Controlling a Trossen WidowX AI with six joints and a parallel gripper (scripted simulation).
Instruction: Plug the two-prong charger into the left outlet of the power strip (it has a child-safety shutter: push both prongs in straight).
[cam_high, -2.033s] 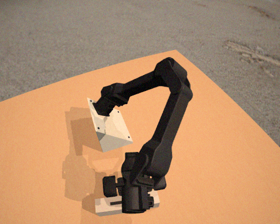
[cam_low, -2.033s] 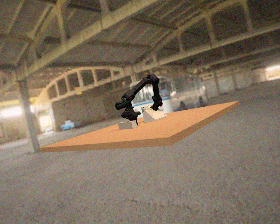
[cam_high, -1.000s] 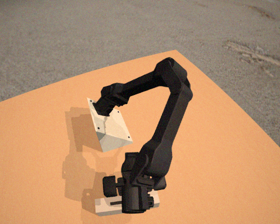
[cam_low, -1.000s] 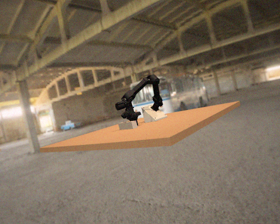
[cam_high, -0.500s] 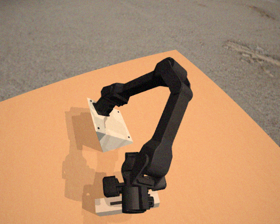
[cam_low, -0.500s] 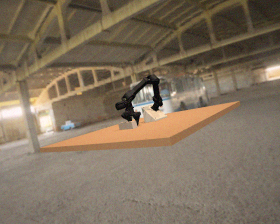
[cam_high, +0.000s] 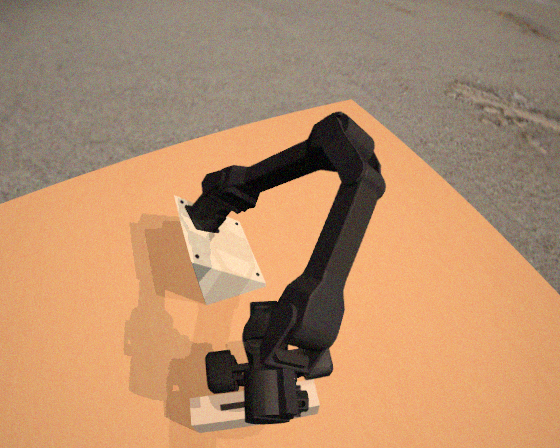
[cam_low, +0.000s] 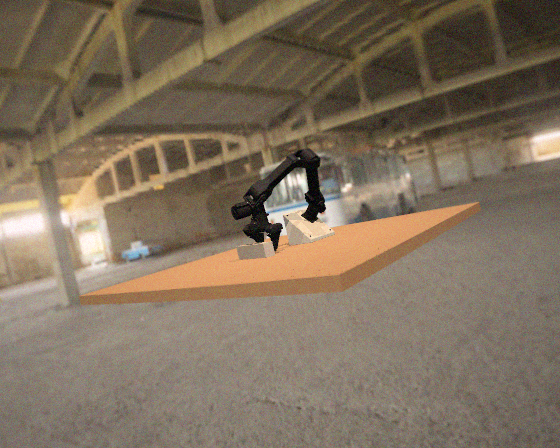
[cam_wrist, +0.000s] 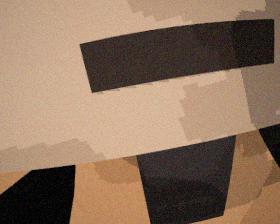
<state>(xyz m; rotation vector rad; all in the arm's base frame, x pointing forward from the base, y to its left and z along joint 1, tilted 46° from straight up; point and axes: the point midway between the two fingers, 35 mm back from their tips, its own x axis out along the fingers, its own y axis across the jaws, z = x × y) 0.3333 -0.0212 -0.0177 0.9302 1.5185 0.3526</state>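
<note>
Right now my gripper tip is 20 mm short of the charger, 10 mm to the left of it and 10 mm below it.
</note>
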